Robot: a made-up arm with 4 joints. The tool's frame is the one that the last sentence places.
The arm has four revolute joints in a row. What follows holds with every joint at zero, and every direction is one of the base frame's.
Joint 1 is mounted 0.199 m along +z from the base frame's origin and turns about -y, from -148.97 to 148.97 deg.
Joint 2 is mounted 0.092 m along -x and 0.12 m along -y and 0.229 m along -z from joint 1 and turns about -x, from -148.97 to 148.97 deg.
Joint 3 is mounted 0.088 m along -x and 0.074 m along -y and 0.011 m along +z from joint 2 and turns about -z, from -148.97 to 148.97 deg.
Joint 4 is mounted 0.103 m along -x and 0.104 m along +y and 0.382 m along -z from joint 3 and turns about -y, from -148.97 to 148.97 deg.
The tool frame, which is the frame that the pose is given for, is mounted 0.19 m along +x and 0.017 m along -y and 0.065 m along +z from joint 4; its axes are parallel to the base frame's.
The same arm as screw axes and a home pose.
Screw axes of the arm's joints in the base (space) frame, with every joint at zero. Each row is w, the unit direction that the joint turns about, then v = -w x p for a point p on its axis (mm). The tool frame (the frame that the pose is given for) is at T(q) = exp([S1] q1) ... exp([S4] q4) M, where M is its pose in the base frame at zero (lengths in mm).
S1 = (0, -1, 0, 199.0, 0.0, 0.0)
S2 = (-1, 0, 0, 0.0, 30.0, -120.0)
S3 = (0, 0, -1, 194.0, -180.0, 0.0)
S4 = (0, -1, 0, -401.0, 0.0, 283.0)
M: xyz -93.0 -107.0 -336.0 (mm) quaternion w x y z 1 0 0 0
Joint limits (rad, base to tool): -2.6000..2.6000 -2.6000..2.6000 -2.6000..2.6000 -2.6000..2.6000

